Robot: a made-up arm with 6 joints.
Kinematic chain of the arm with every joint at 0, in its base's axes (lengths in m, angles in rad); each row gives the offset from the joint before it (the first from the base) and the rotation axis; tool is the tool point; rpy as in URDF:
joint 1: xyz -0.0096 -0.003 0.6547 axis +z
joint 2: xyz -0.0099 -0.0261 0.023 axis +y
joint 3: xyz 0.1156 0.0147 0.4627 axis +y
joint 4: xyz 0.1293 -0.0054 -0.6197 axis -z
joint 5: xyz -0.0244 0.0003 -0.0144 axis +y
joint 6: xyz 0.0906 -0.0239 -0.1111 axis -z
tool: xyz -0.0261 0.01 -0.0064 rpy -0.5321 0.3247 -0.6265
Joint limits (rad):
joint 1: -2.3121..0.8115
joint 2: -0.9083..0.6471
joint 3: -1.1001..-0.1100
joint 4: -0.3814..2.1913
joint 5: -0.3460..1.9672
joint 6: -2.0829..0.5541
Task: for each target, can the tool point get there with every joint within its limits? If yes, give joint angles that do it. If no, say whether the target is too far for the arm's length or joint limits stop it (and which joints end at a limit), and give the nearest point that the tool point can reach.
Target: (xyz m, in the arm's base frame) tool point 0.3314 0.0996 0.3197
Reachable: yes | joints -0.0675 0.4713 -0.3633 1.7132 1.5121 -1.0800
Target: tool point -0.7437 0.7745 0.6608
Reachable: no: joint limits stop it (at a limit: joint 1, joint 3, joint 5, joint 6) | nearest point 0.1002 0.3391 0.5953 | short by 0.952 m
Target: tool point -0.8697 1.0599 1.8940
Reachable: no: too far | nearest point 0.0395 0.2697 1.5047 | short by 1.266 m
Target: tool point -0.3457 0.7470 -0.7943
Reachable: no: too far | nearest point 0.1514 0.3129 0.2029 | short by 1.196 m
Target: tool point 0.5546 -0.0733 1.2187
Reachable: yes | joints -0.3697 -0.5008 -0.9841 1.8239 1.7728 -0.6172
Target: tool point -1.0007 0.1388 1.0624
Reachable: no: joint limits stop it (at a limit: joint 1, joint 5, joint 6) | nearest point -0.4891 -0.3295 1.0624 | short by 0.694 m
